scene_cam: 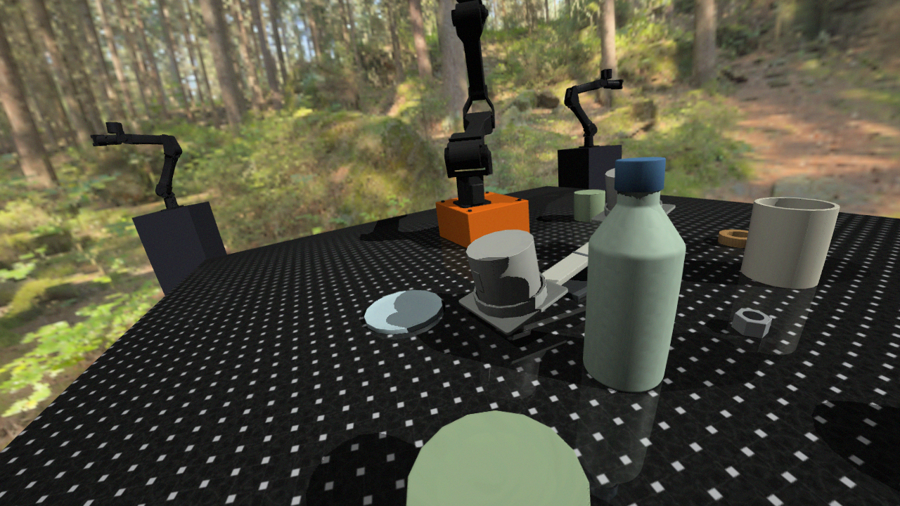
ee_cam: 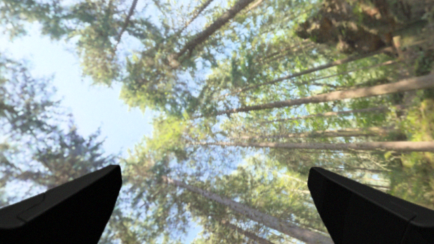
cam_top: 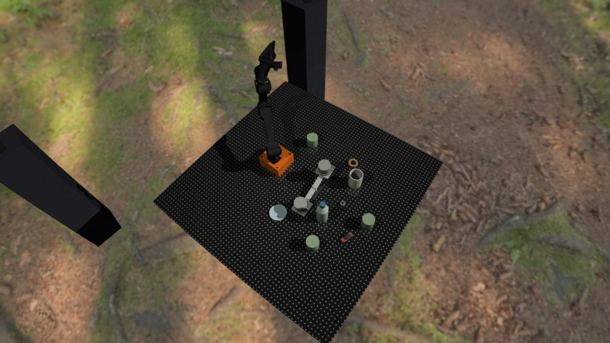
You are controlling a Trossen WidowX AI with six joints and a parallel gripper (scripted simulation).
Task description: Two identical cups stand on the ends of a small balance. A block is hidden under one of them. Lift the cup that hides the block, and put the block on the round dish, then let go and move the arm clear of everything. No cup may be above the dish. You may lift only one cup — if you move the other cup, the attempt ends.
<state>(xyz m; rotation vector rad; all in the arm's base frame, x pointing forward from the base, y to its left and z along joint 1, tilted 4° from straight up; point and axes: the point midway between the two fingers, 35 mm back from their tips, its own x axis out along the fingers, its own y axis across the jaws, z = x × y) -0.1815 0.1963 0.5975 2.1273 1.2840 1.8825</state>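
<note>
My gripper tip is 470 mm short of the pale green block, 320 mm to the left of it and 670 mm above it. The rest, counted from my gripper tip: wooden ring 490 mm ahead, 120 mm to the left, 710 mm below; then beige cup 580 mm ahead, 10 mm to the left, 670 mm below; then round pale blue dish 390 mm ahead, 430 mm to the right, 710 mm below.
</note>
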